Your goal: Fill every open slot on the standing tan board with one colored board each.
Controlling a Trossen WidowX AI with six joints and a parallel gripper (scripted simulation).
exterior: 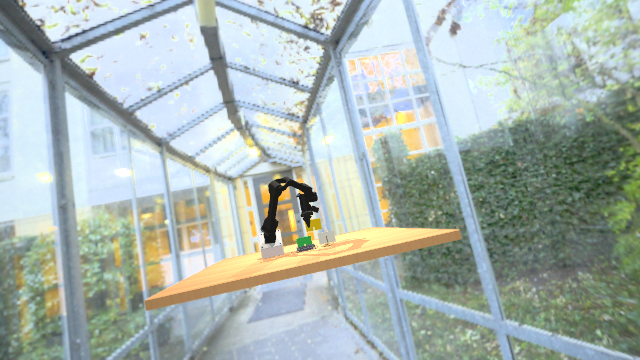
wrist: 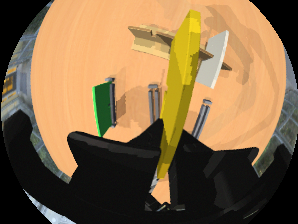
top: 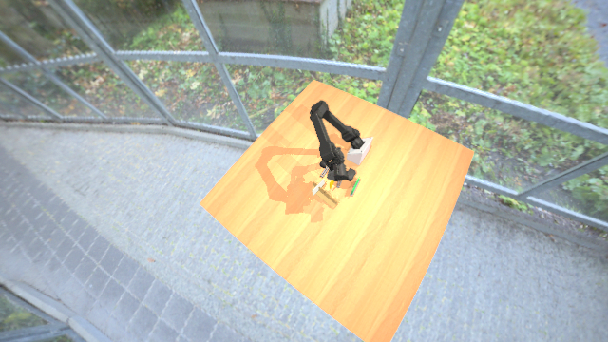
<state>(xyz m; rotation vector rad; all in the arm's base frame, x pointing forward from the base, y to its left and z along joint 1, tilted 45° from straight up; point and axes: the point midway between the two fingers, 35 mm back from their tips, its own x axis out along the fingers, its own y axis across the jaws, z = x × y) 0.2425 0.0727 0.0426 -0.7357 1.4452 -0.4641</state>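
My gripper tip is 100 mm short of the tan board, 100 mm above it and 10 mm to the left of it. Round my gripper tip: green board (100 mm to the left, 100 mm below, 50 mm behind); grey board (100 mm ahead, 80 mm below, 60 mm to the right); yellow board (30 mm ahead).
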